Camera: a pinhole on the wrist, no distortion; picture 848 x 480 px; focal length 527.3 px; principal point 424.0 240.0 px. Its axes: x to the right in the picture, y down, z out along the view. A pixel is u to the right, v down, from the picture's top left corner.
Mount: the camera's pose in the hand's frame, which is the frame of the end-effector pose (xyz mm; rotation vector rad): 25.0 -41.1 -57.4 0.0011 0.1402 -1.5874
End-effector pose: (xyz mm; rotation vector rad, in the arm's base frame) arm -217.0 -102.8 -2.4 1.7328 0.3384 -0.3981
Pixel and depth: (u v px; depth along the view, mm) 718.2 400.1 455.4
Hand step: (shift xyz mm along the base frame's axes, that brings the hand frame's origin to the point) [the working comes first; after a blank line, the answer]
In the camera's frame: 254.1 138.3 455.4

1.3 -286.0 -447.2
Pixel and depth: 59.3 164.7 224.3
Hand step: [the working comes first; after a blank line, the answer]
In the camera's frame: -155.1 -32.0 224.3

40.9 -196.3 43.0
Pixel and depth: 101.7 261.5 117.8
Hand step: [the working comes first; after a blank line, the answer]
In the camera's frame: -72.0 4.8 117.8

40.9 -67.7 -12.5
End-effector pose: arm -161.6 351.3 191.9 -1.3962 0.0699 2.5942
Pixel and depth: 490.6 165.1 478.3
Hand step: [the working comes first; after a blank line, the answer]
In the camera's frame: 60.4 -67.9 478.3

-314.4 195.8 240.7
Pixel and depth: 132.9 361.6 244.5
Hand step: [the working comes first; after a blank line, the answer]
In the camera's frame: -135.0 56.4 244.5

-228.0 -27.8 15.2
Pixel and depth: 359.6 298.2 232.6
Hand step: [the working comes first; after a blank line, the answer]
In the camera's frame: -28.4 25.7 232.6

-174.4 67.2 38.5
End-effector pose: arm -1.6 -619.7 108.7 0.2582 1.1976 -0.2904
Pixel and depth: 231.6 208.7 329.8
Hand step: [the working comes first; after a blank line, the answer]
In the camera's frame: -120.3 -19.6 329.8

276.1 -55.1 64.4
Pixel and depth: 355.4 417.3 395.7
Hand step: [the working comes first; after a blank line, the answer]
In the camera's frame: -51.5 133.1 395.7

341.2 -155.9 -69.8
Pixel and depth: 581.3 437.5 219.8
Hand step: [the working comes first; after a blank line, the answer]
In the camera's frame: 65.6 82.3 219.8

125.4 -180.8 -71.8
